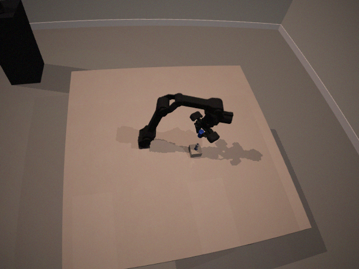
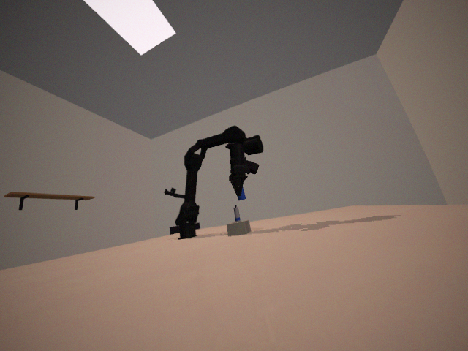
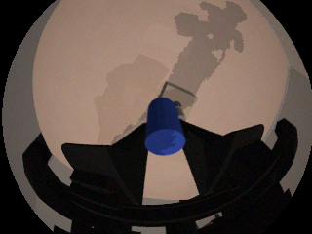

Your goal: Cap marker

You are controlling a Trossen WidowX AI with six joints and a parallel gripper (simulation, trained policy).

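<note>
Right now the grey holder block is 10 mm behind my gripper tip, 30 mm to the right of it and 110 mm below it. The rest, counted from my gripper tip: blue cap 10 mm ahead, 10 mm above.
</note>
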